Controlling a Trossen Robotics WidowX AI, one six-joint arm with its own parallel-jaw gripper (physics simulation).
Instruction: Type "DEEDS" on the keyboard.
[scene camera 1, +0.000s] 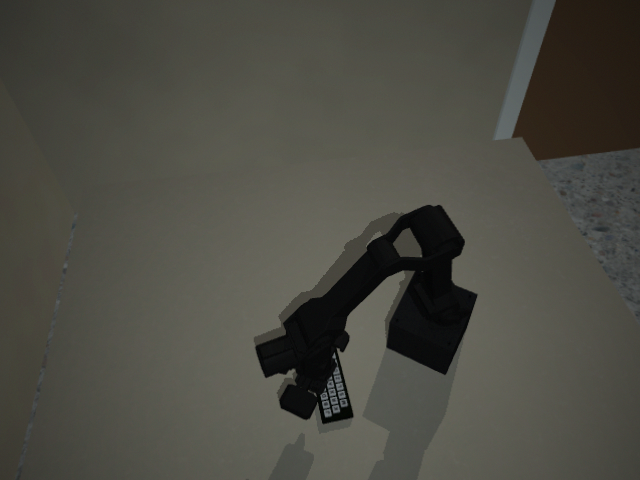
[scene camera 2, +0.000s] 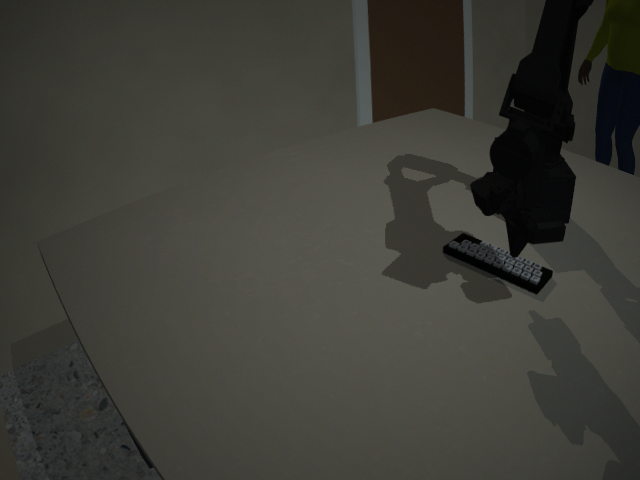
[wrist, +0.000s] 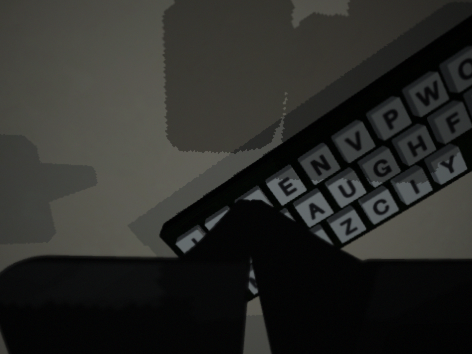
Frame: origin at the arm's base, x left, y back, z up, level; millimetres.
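Seen in the pictures: gripper, fingertip midpoint: (scene camera 1: 316, 388) (scene camera 2: 513, 256) (wrist: 248, 211); arm's base, link origin: (scene camera 1: 443, 314) (scene camera 2: 545, 157).
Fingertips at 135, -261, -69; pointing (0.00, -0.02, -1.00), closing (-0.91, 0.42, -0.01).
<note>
Offsets run from my fingertips to a thing's top centre, as dx, dy, dz. Level surfaces: height alone.
The small black keyboard @(-48, +22, -31) (scene camera 1: 348, 412) (scene camera 2: 485, 264) (wrist: 350, 142) with white letter keys lies flat on the table. It slants up to the right in the wrist view. My gripper (scene camera 1: 319, 391) (scene camera 2: 515, 253) (wrist: 248, 211) is shut and empty, tips pointing down over the keyboard. In the wrist view the tips cover most of the D key @(+0, +15, -31) (wrist: 253, 194), whose letter is hidden, directly left of the E key @(-17, +10, -31) (wrist: 287, 187) in the top row. The fingers also hide most of the lower left keys. The E key's letter shows fully. I cannot tell whether the tips touch a key.
The keyboard lies on the large beige table @(dz -48) (scene camera 1: 206, 258) (scene camera 2: 258, 310), near the arm's black base (scene camera 1: 431, 330). Dark shadows of the arm fall across the table. A brown door (scene camera 1: 589, 77) (scene camera 2: 416, 56) and a person in a yellow-green top (scene camera 2: 623, 41) are beyond the table.
</note>
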